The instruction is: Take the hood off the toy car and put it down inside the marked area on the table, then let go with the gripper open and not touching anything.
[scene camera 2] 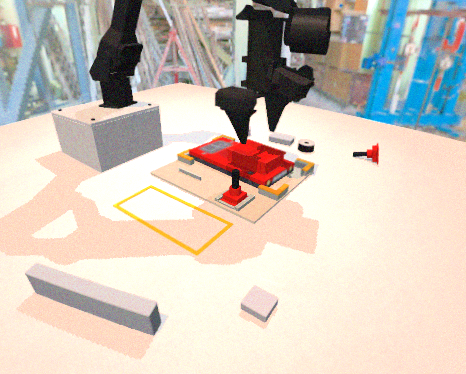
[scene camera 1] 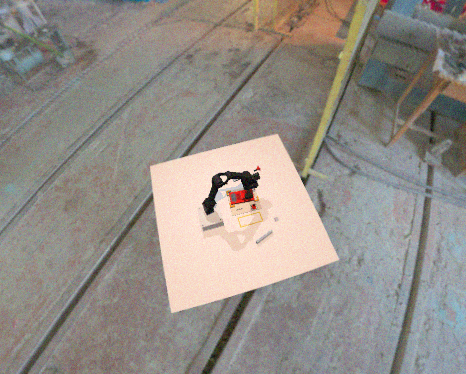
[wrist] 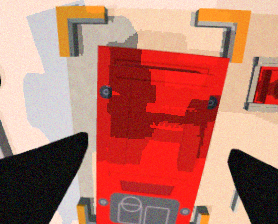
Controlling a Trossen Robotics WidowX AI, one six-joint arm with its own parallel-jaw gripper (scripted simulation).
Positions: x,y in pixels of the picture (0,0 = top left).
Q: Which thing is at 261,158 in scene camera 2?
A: A red hood.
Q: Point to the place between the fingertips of my gripper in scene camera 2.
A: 258,137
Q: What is my gripper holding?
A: Nothing.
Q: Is my gripper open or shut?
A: Open.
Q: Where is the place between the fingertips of my gripper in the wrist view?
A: At 158,147
